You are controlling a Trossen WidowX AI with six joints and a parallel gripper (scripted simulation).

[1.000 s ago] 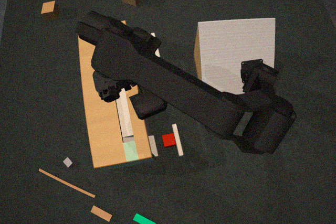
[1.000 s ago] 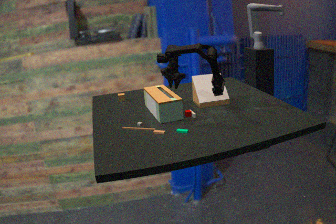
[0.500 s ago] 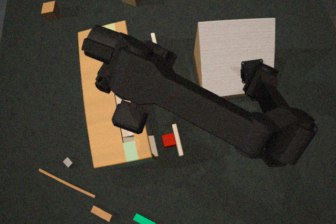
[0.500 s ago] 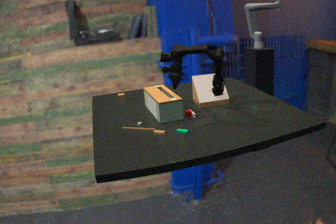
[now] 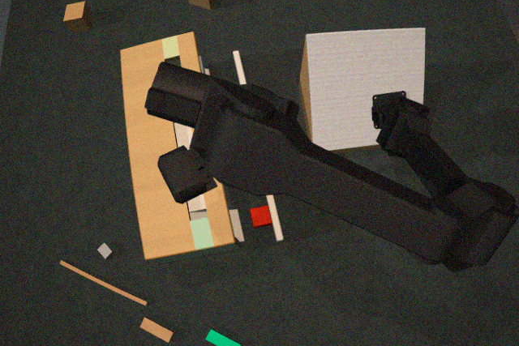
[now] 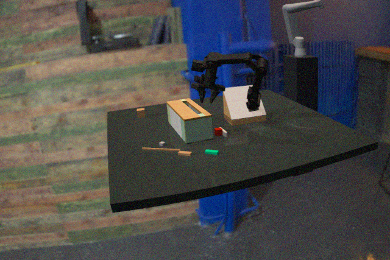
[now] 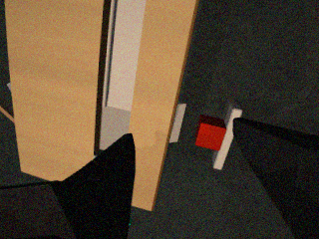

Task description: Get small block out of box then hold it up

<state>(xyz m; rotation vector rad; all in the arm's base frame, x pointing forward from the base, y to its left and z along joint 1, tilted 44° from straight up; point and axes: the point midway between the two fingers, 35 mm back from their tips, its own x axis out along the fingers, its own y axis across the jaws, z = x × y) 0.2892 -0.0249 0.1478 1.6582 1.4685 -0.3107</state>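
Right now my gripper tip is 4 cm past the red block, 6 cm to the right of it and 15 cm above it. Round my gripper tip: grey chip (26 cm ahead, 8 cm to the left, 16 cm below); then box (5 cm ahead, 9 cm to the right, 10 cm below); then green block (6 cm ahead, 27 cm to the left, 16 cm below).
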